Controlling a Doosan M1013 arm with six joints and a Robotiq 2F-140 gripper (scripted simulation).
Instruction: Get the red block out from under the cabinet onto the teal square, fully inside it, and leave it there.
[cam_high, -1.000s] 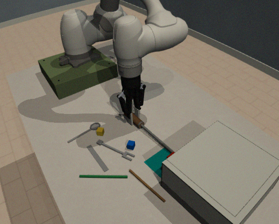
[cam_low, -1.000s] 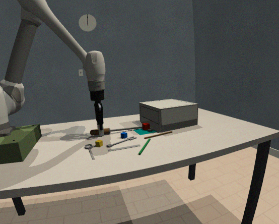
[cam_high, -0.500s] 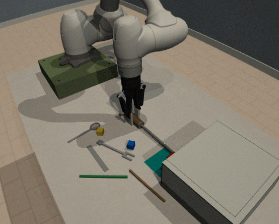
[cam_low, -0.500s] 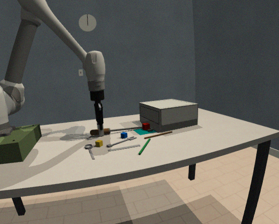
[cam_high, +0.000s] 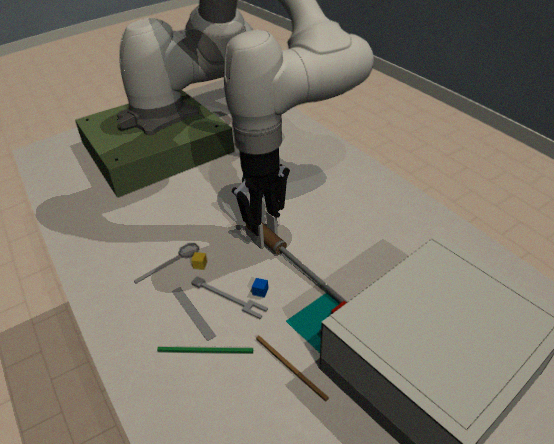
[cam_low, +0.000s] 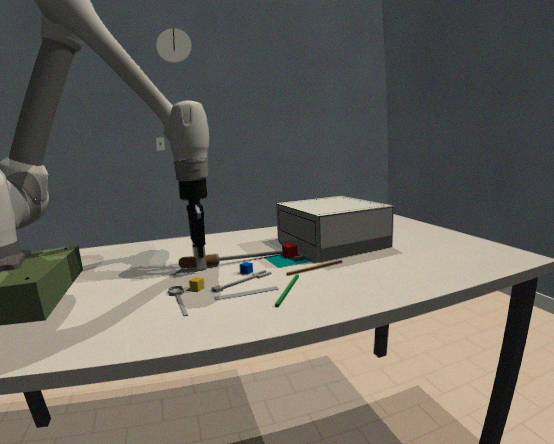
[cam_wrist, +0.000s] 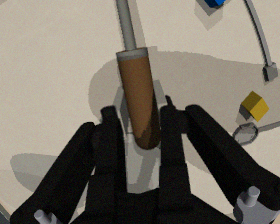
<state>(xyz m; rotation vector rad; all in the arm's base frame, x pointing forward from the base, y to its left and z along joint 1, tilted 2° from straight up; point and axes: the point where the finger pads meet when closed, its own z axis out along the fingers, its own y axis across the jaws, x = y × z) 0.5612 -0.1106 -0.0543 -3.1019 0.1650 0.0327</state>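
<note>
Right now the yellow cube is 50 mm behind my hand, 140 mm to the right of it and 30 mm below it. From my hand the other things lie so: blue cube 100 mm ahead, 110 mm to the right, 30 mm below; then grey forked tool 60 mm ahead, 160 mm to the right, 30 mm below; then grey spoon-like tool 110 mm behind, 160 mm to the right, 30 mm below.
</note>
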